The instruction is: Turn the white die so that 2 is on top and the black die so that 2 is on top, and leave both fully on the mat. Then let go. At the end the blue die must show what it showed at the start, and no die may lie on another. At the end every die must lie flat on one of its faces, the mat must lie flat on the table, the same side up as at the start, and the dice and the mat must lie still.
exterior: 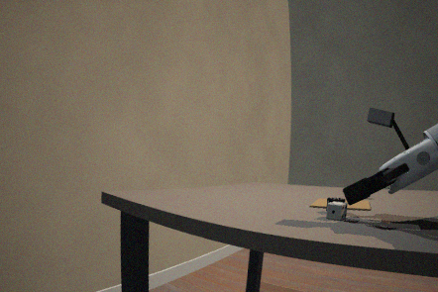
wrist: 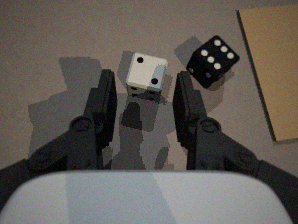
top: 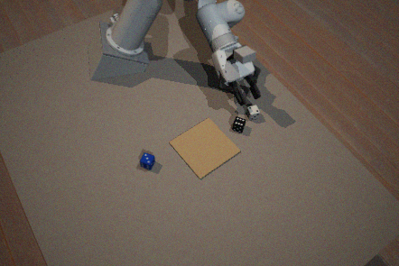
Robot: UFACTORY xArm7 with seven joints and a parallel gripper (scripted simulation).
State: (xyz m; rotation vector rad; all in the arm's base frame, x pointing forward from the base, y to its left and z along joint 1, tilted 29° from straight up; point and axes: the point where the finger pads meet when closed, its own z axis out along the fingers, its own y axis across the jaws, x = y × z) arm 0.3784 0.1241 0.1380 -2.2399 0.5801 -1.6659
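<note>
Right now my hand is 40 mm short of the white die, 10 mm to the left of it and 40 mm above it. Round my hand: blue die: 20 mm behind, 340 mm to the right, 40 mm below; black die: 40 mm ahead, 70 mm to the right, 40 mm below; tan mat: 30 mm ahead, 190 mm to the right, 50 mm below.
</note>
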